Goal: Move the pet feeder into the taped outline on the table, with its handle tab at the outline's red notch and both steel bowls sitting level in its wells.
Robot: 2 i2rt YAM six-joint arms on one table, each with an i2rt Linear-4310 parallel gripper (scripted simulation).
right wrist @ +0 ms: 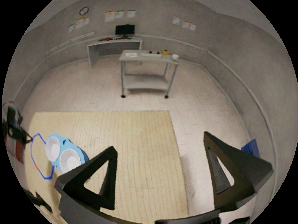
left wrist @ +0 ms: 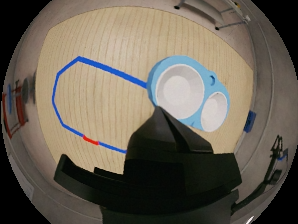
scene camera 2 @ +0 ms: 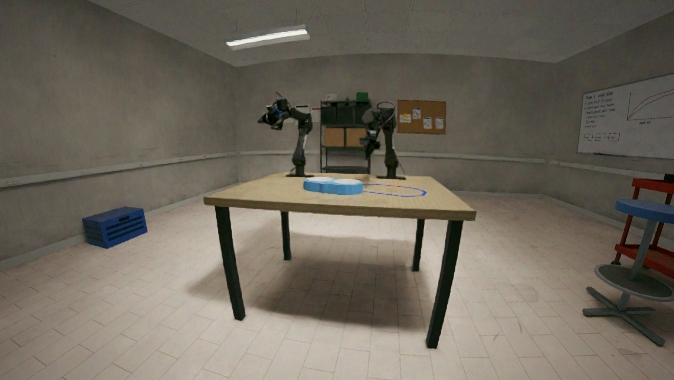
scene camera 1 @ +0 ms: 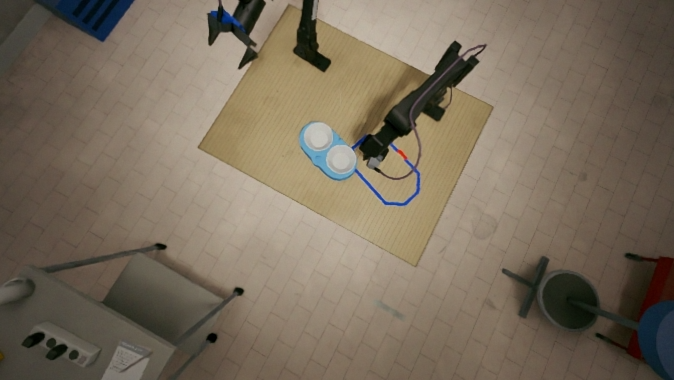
I see my left gripper, my right gripper and a light blue pet feeder.
My right gripper is seen too in the right wrist view.
